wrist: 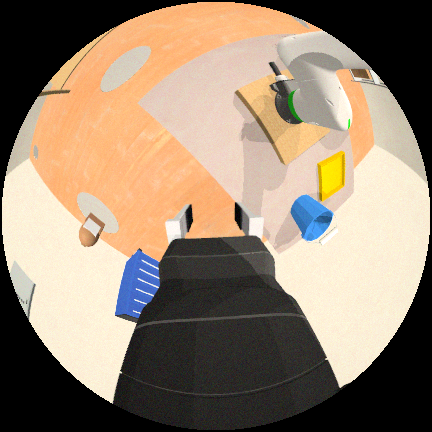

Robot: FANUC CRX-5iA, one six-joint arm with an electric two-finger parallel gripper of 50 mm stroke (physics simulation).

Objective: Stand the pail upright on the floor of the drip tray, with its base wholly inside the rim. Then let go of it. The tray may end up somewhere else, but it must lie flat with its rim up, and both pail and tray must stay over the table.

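Frame: origin at the arm's base, x right, y up, z back, level; centimetres.
Seen in the pictures: gripper, fingertip midpoint: (213, 211); arm's base, origin of the base link: (290, 105).
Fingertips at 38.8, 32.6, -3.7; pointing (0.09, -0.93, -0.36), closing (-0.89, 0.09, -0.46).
Note:
Offsets run from my fingertips to a thing's top centre, as dx, dy, dz. "spot": to the spot under its first point. Level surfaces: height alone.
The blue pail @[spot: -29.3, -21.9, -41.1] (308, 216) stands upright on the pale mat near the table's edge, at the right of the wrist view. Its open top points outward in this wide view, with the white handle grip @[-34.0, -9.2, -47.2] (329, 235) hanging beside the rim. The yellow drip tray @[-61.3, -33.6, -39.7] (331, 176) lies flat with its rim up, just above the pail in the view and apart from it. The pail is outside the tray. My gripper (213, 211) is open and empty, above the table and well to the left of the pail.
A tan board (272, 122) carries the robot's base (320, 95) at the upper right. The pale mat @[dy -36.3] (200, 110) covers part of the wooden table (110, 145). A blue slotted box (132, 285) and a brown rounded object (90, 235) show at the lower left.

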